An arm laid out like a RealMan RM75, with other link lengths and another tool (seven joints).
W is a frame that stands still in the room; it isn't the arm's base.
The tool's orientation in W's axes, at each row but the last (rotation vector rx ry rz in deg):
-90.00, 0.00, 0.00
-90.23, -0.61, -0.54
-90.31, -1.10, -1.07
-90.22, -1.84, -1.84
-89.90, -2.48, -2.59
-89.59, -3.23, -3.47
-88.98, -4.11, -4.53
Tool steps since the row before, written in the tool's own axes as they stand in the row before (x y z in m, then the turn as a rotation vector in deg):
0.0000, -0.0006, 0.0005, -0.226, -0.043, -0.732
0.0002, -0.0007, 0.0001, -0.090, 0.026, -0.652
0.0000, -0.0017, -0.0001, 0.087, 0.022, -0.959
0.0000, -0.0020, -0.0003, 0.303, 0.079, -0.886
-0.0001, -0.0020, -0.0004, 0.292, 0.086, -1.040
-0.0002, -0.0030, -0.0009, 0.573, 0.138, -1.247
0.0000, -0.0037, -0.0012, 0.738, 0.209, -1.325
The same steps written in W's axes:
0.0000, 0.0005, 0.0006, -0.226, -0.732, 0.043
0.0002, 0.0001, 0.0007, -0.089, -0.652, -0.025
0.0000, -0.0001, 0.0017, 0.088, -0.959, -0.015
-0.0001, -0.0003, 0.0020, 0.306, -0.886, -0.063
-0.0002, -0.0004, 0.0020, 0.295, -1.040, -0.071
-0.0004, -0.0009, 0.0030, 0.579, -1.248, -0.103
-0.0004, -0.0013, 0.0037, 0.750, -1.325, -0.159

